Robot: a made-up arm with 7 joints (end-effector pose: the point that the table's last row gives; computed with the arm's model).
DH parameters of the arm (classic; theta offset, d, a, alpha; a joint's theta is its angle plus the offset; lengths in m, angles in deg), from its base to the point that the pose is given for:
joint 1: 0 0.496 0 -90
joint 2: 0 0 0 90
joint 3: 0 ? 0.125 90
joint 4: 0 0 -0.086 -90
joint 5: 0 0.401 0 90
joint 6: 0 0 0.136 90
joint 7: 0 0 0 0
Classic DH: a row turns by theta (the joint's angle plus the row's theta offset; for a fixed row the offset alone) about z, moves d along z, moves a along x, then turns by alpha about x.
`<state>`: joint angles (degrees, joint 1 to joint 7).
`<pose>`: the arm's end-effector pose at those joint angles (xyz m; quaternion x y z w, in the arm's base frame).
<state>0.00 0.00 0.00 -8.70 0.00 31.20 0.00</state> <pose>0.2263 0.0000 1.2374 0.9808 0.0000 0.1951 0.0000</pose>
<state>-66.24 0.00 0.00 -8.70 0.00 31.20 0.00</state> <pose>0.0912 -0.2071 1.2374 0.8214 -0.5359 0.1634 0.1066</pose>
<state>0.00 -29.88 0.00 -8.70 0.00 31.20 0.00</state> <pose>-0.1732 0.0000 1.2516 0.8973 0.0000 0.4413 0.0000</pose>
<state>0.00 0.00 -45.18 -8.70 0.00 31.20 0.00</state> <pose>0.1595 -0.1605 1.2374 0.9055 -0.3768 0.1801 0.0749</pose>
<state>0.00 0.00 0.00 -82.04 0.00 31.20 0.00</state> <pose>0.5961 0.0000 0.8113 0.9032 0.0000 -0.4293 0.0000</pose>
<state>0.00 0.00 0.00 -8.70 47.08 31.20 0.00</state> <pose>0.1896 0.0852 1.2431 -0.8992 -0.3754 -0.1789 0.1363</pose>
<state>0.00 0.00 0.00 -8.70 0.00 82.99 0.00</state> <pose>0.1375 0.0000 1.3163 0.7971 0.0000 0.6038 0.0000</pose>
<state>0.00 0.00 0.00 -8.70 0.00 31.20 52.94</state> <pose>0.2263 0.0000 1.2374 -0.8780 0.4372 -0.1746 0.0870</pose>
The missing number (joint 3, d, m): 0.28
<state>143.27 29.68 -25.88 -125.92 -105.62 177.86 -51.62</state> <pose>-0.3191 0.3542 0.3237 -0.7395 0.6180 0.1858 0.1915</pose>
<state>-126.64 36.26 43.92 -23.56 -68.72 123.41 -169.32</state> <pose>-0.1700 -0.5765 1.0705 0.6705 0.4017 -0.6148 0.1051</pose>
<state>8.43 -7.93 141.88 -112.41 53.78 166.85 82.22</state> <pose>-0.4897 0.3787 0.7060 -0.8760 -0.1788 0.3824 0.2334</pose>
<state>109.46 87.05 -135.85 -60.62 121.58 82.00 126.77</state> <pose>0.1668 0.7017 0.9074 -0.7993 0.5285 0.0698 0.2774</pose>
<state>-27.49 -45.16 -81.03 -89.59 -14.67 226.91 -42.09</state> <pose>-0.4244 -0.2487 0.8825 0.1140 -0.3660 0.3166 0.8677</pose>
